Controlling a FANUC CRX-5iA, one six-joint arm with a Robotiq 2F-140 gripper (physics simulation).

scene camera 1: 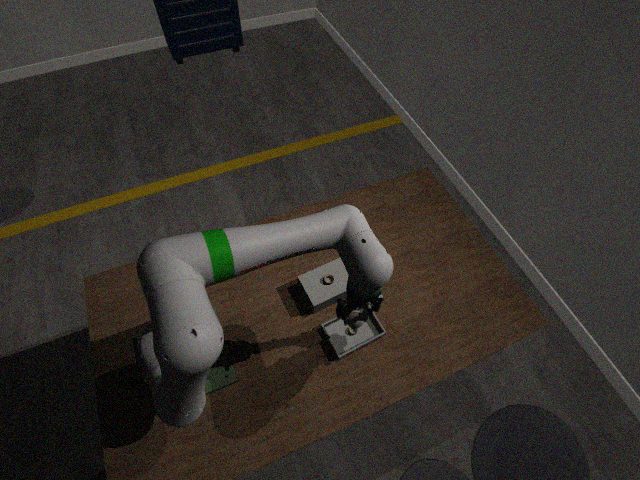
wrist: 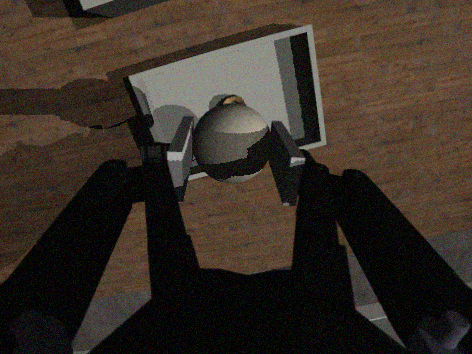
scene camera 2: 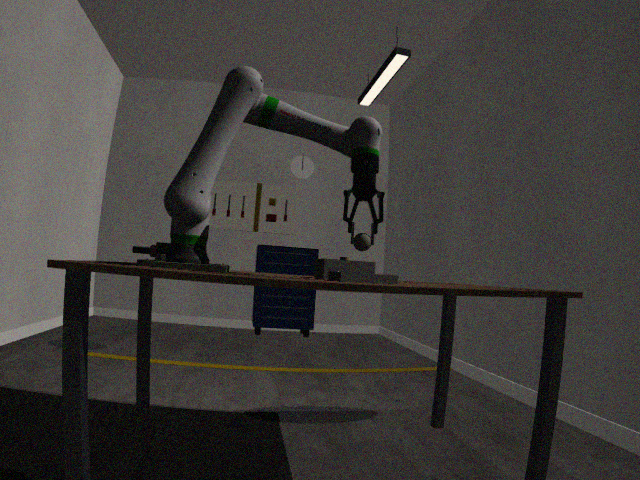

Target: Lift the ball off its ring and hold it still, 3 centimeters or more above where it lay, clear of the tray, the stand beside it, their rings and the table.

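Places are measured from the arm's base along level axes (x left, y back, z up), in centimetres.
Pixels of known places: gripper, fingertip midpoint: [scene camera 1: 354, 319] [wrist: 231, 137] [scene camera 2: 362, 244]; arm's base, link origin: [scene camera 2: 187, 262].
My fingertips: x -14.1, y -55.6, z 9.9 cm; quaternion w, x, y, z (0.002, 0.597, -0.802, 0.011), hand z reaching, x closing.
Note:
Ahead of a thing's pixels: the offset from my fingertips to its top centre. "*": to the spot under its first point. Level surfaces: height alone.
The grey ball {dx -0.2, dy +0.1, dz +3.8 cm} [scene camera 1: 355, 316] [scene camera 2: 362, 241] [wrist: 231, 142] is between the two finger pads of my gripper [scene camera 2: 363, 239] [wrist: 231, 137], which is shut on it. The ball hangs in the air, well above the tray {dx -0.3, dy -0.7, dz -9.2 cm} [scene camera 1: 362, 344] [scene camera 2: 385, 278] [wrist: 318, 90], with a clear gap below it in scene camera 2. A small tan ring {* dx -0.2, dy +0.7, dz -10.9 cm} [scene camera 1: 349, 331] [wrist: 233, 99] lies on the tray floor, partly hidden behind the ball in the wrist view. The pale stand [scene camera 1: 315, 291] [scene camera 2: 359, 270] is beside the tray, lower than the ball, with its own ring {* dx +17.8, dy -1.2, dz -4.1 cm} [scene camera 1: 332, 279] [scene camera 2: 343, 258] on top.
The wooden table {dz -12.2 cm} [scene camera 1: 439, 289] [scene camera 2: 475, 290] carries the tray, the stand and the arm's base. A green plate [scene camera 1: 220, 379] lies by the base. A blue cabinet [scene camera 1: 202, 28] [scene camera 2: 284, 304] stands on the floor beyond the table.

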